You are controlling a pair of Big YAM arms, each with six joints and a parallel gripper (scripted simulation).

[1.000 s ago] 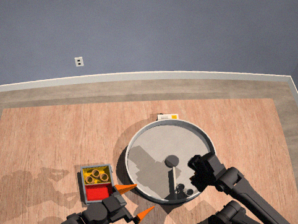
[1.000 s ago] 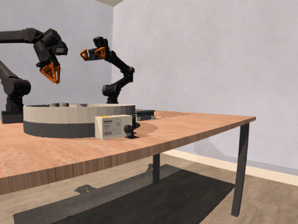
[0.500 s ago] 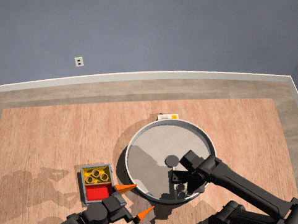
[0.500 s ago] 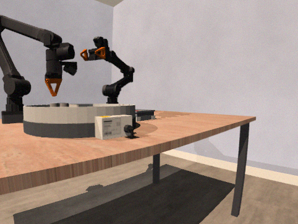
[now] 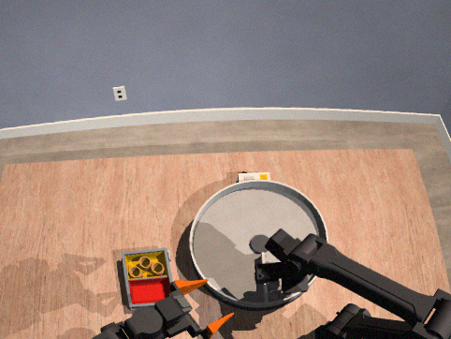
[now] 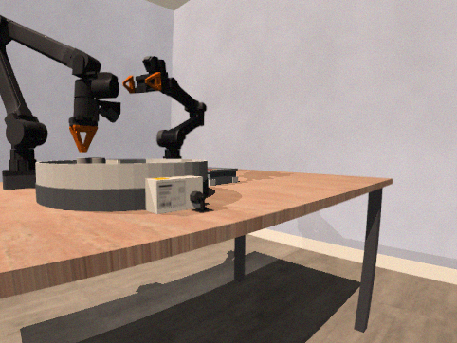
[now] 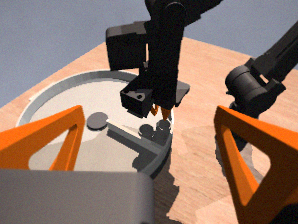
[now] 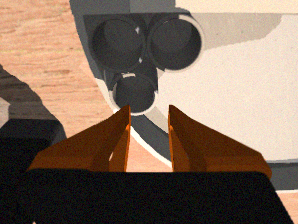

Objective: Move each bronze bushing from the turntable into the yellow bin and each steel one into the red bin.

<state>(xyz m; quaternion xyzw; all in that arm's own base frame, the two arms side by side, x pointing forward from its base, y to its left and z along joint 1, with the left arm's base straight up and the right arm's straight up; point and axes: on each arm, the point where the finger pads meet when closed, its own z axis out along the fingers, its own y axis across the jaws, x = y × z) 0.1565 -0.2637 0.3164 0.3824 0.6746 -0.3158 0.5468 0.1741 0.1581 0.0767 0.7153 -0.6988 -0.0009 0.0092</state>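
Note:
Right now the red bin is 40 cm to the left of my right hand, 10 cm below it and 6 cm ahead of it. Also, from my right hand: turntable (17 cm ahead, 6 cm below, 5 cm to the left); yellow bin (40 cm to the left, 15 cm ahead, 10 cm below).

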